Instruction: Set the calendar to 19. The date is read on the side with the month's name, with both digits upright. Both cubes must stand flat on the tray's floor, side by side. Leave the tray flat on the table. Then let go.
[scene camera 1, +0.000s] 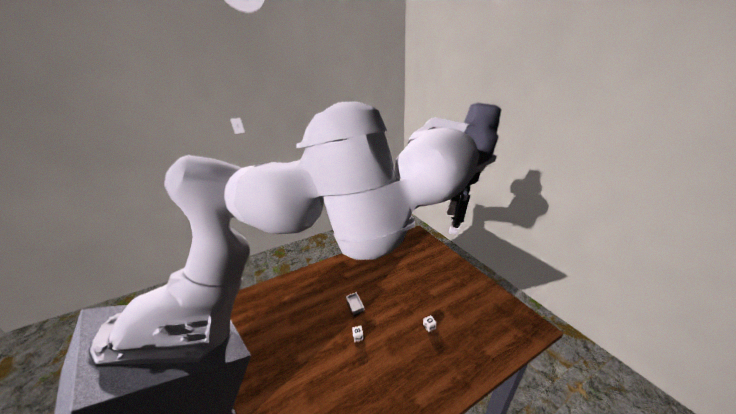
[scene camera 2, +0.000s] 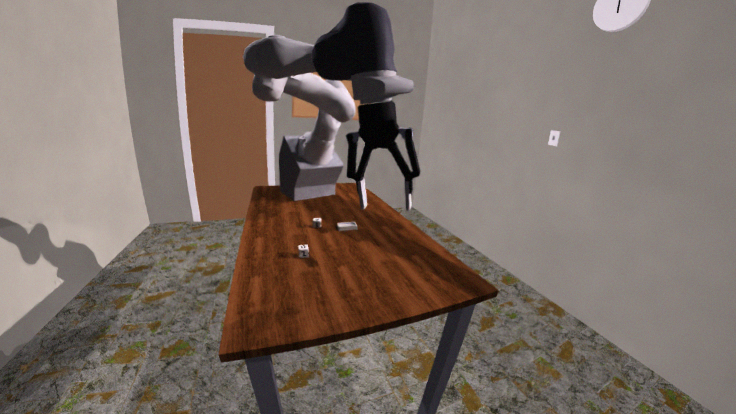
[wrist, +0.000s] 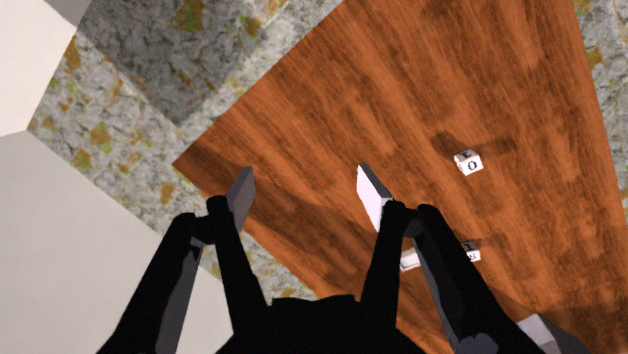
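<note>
A small white tray (scene camera 1: 355, 303) (scene camera 2: 346, 226) (wrist: 410, 260) lies on the table, empty; a finger link hides part of it in the wrist view. A white cube (scene camera 1: 357, 333) (scene camera 2: 317, 222) (wrist: 472, 251) with an 8 on top in scene camera 1 stands beside the tray, apart from it. The other white cube (scene camera 1: 429, 323) (scene camera 2: 303, 251) (wrist: 468, 162) shows a 0 and stands on the table farther from the robot's base. My gripper (scene camera 2: 386, 201) (wrist: 306, 178) is open and empty, high above the table and away from both cubes. Month names cannot be read.
The wooden table (scene camera 1: 308, 370) (scene camera 2: 360, 303) (wrist: 450, 75) carries the tray and cubes. The arm's grey pedestal (scene camera 1: 169, 391) (scene camera 2: 314, 180) stands at one end of the table. Walls rise beyond the table's sides.
</note>
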